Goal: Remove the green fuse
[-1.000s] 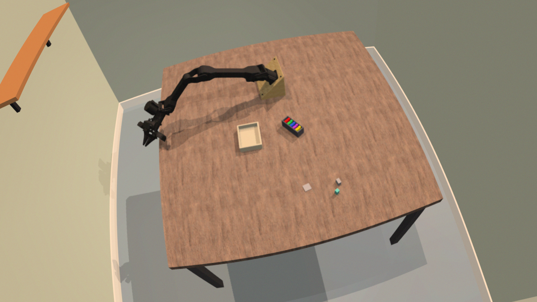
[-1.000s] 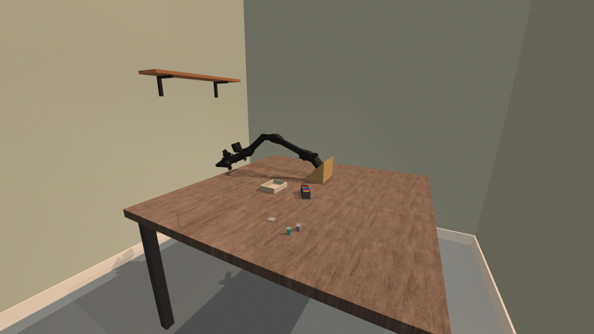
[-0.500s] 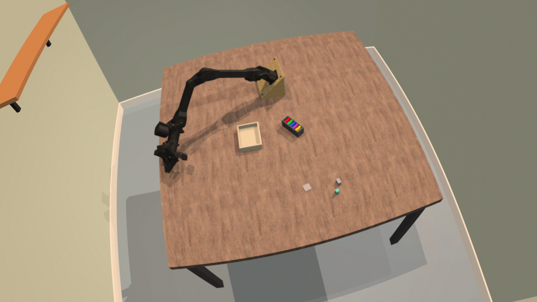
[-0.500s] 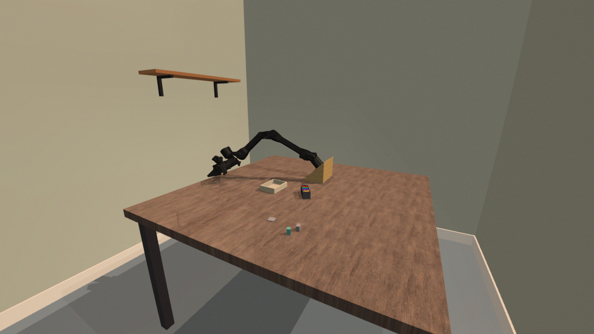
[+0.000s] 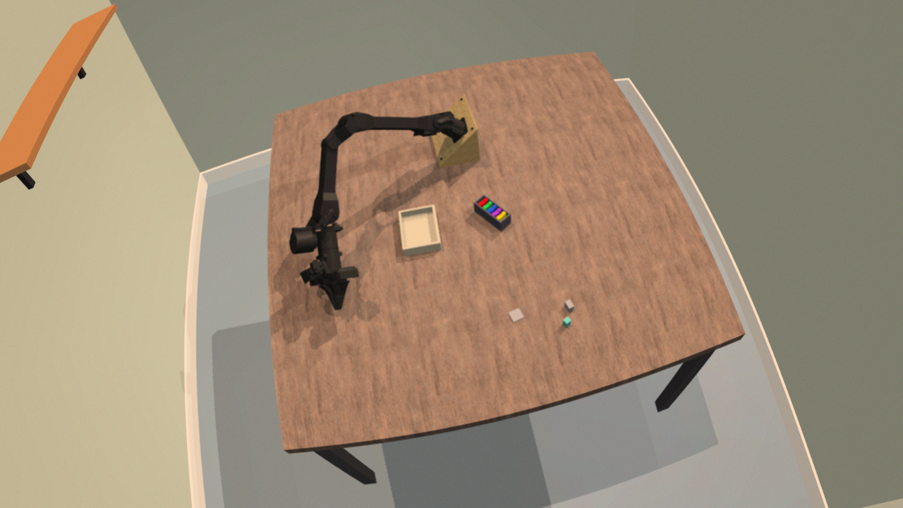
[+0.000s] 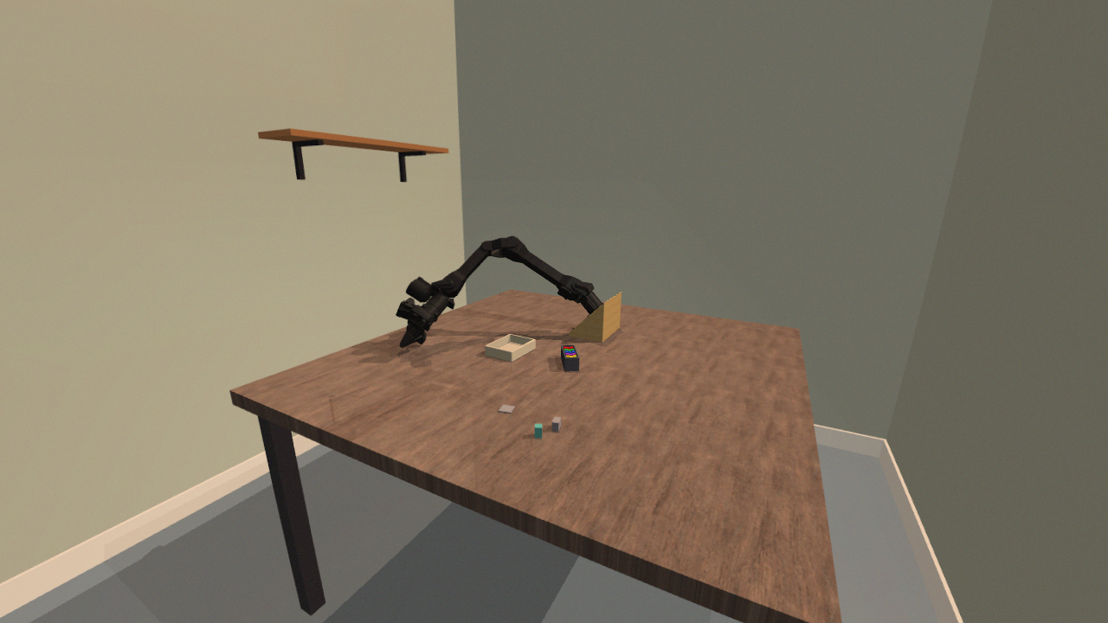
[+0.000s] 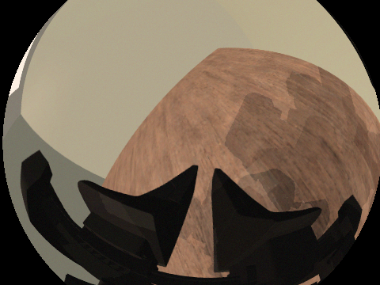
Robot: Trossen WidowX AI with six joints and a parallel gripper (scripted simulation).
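Right now my gripper tip is 43 cm to the right of the green fuse, 25 cm past it and 2 cm above it. From my gripper tip the other things lie so: beige tray 24 cm to the left, 22 cm behind, 4 cm below; then flat grey tile 44 cm to the left, 8 cm ahead, 4 cm below; then red fuse 42 cm to the left, 26 cm behind, 2 cm below.
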